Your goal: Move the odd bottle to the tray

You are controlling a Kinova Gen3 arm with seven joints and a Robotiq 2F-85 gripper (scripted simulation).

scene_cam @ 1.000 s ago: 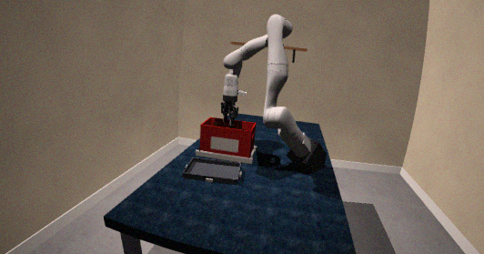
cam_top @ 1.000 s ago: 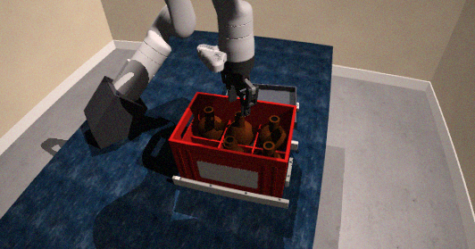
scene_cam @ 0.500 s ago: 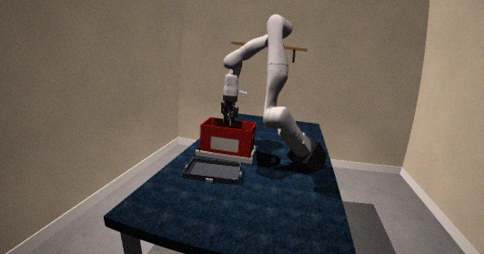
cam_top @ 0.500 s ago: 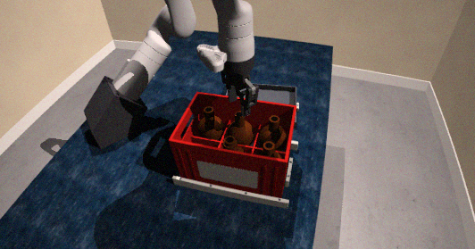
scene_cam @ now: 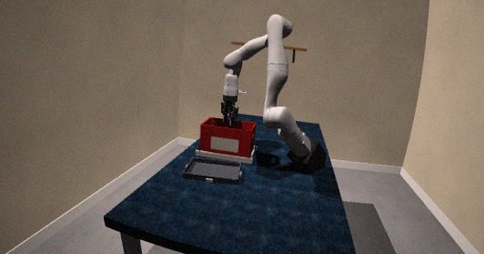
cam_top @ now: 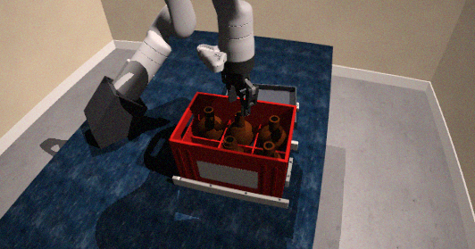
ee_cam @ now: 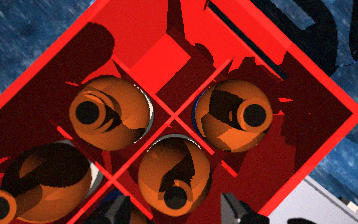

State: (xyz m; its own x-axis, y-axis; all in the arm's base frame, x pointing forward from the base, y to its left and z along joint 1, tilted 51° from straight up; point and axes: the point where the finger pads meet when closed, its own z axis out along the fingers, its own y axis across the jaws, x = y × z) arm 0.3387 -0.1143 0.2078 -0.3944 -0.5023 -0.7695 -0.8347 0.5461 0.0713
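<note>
Right now the crate is 120 mm below my hand, 40 mm to the right of it and 20 mm ahead of it. Round my hand: grey tray (220 mm to the left, 190 mm below, 70 mm behind).
</note>
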